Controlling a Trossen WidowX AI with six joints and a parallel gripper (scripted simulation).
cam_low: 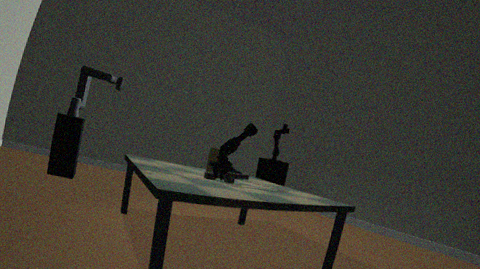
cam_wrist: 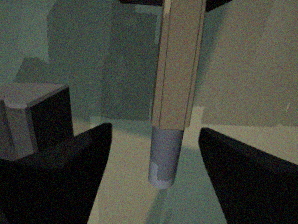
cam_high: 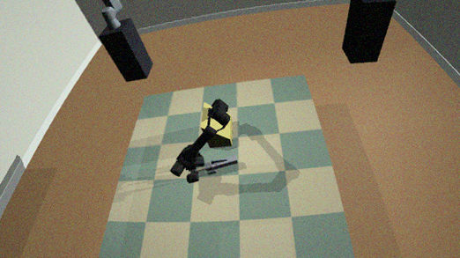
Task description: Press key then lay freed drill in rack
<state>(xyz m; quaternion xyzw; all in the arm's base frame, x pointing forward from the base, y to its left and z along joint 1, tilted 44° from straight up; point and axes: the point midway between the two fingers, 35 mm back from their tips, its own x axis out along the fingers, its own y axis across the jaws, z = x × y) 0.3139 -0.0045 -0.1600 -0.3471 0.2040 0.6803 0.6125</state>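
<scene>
The drill lies 50 mm to the left of my gripper tip, 30 mm above it and 10 mm behind it. Also, from my gripper tip: dark round housing (150 mm to the left, 30 mm behind, 30 mm above).
</scene>
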